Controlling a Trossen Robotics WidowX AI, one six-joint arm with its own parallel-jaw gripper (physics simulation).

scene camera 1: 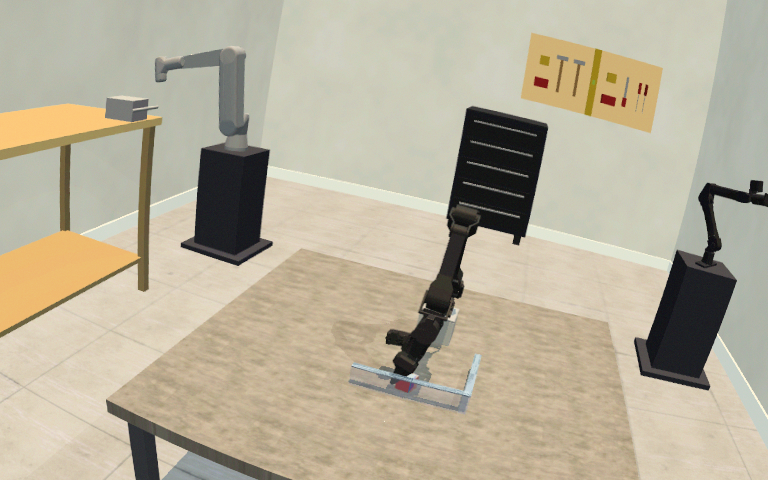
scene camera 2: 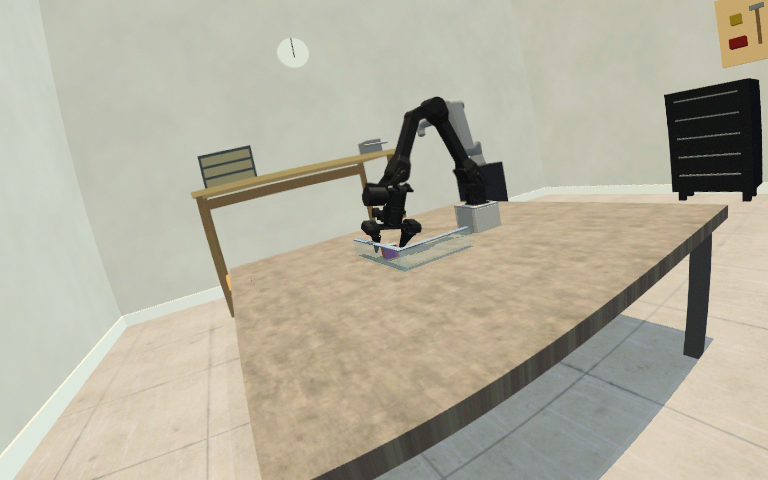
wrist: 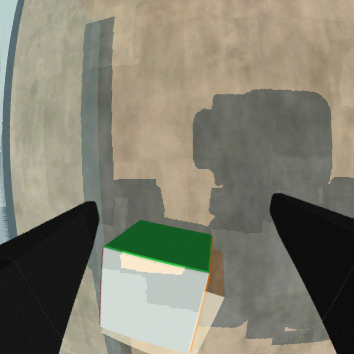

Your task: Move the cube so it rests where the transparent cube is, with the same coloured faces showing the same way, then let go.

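Note:
The cube [scene camera 1: 405,385] [scene camera 2: 389,253] [wrist: 150,300] sits low at the table inside the clear wall's corner area. In the wrist view its upper face is white, a green face points to the image top, and thin orange and dark red edges show at right and left. Scene camera 1 shows red and blue sides. The transparent cube [wrist: 215,282] shows as brown and cream slivers along the solid cube's right and lower edges, slightly turned relative to it; the rest is hidden. My gripper [scene camera 1: 403,378] [scene camera 2: 389,247] [wrist: 185,206] is open around the cube, with a wider gap on the wrist view's right.
A low L-shaped transparent wall [scene camera 1: 441,387] [scene camera 2: 436,238] stands close beside the cube and gripper. My arm's pale base block [scene camera 2: 485,218] stands behind on the table [scene camera 1: 254,350] [scene camera 2: 453,316]. A black cabinet [scene camera 1: 498,169] and a workbench [scene camera 1: 67,124] stand beyond the table.

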